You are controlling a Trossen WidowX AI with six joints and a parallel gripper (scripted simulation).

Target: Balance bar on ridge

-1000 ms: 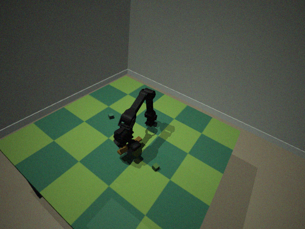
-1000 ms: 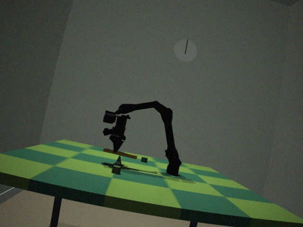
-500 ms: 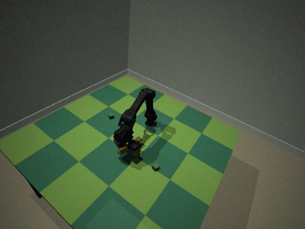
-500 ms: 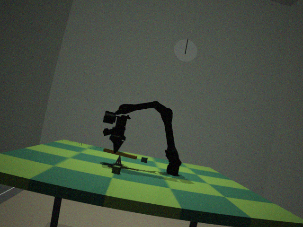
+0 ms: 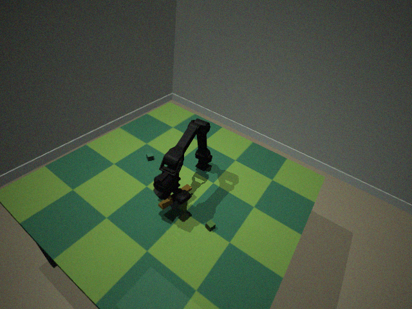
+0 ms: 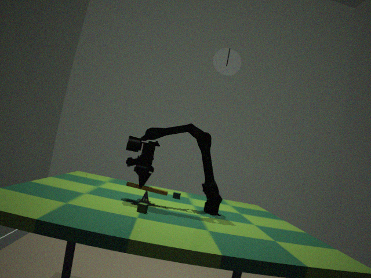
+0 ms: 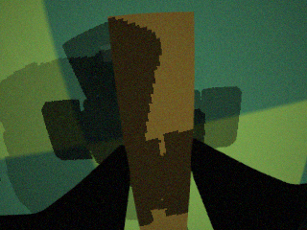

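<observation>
The bar is 30 mm behind my gripper tip.
</observation>
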